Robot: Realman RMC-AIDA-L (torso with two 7-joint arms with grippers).
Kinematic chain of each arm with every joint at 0, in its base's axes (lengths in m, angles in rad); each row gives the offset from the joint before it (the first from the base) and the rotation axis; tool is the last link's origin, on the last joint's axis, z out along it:
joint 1: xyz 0 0 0.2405 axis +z
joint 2: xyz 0 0 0 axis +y
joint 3: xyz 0 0 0.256 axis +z
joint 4: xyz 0 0 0 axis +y
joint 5: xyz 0 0 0.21 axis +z
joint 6: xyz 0 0 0 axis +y
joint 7: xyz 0 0 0.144 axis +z
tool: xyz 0 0 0
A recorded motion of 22 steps. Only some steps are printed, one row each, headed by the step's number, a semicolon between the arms.
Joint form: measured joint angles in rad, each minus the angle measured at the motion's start. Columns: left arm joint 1, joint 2, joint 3, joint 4, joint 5, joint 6, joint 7; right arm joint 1, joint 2, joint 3, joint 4, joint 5, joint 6, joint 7.
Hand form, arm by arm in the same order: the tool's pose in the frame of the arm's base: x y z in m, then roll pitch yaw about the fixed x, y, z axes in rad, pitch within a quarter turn. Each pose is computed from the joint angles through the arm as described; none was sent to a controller.
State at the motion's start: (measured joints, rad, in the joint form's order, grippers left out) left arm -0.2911 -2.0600 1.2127 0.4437 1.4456 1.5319 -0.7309; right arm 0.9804 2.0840 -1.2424 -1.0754 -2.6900 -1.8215 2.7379
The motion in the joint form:
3: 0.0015 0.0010 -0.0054 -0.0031 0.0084 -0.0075 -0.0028; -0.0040 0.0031 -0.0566 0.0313 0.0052 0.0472 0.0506
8: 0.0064 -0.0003 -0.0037 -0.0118 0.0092 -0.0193 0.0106; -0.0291 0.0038 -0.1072 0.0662 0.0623 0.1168 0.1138
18: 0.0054 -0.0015 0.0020 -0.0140 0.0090 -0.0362 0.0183; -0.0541 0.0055 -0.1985 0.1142 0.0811 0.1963 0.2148
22: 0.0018 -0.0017 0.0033 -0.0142 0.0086 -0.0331 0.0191; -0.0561 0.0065 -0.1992 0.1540 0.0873 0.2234 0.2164
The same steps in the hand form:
3: -0.2905 0.2445 -0.0523 -2.8206 -0.6131 0.0266; 0.1247 0.3739 -0.0152 -2.6884 -0.3922 -0.9616
8: -0.2935 0.2424 -0.0544 -2.8144 -0.6025 0.0305; 0.1317 0.3713 -0.0296 -2.7002 -0.3533 -1.0095
18: -0.2948 0.2431 -0.0564 -2.8086 -0.5881 0.0290; 0.1463 0.3669 -0.0464 -2.6462 -0.3335 -1.0970
22: -0.2934 0.2437 -0.0566 -2.8108 -0.5902 0.0239; 0.1536 0.3665 -0.0510 -2.6476 -0.3292 -1.1214

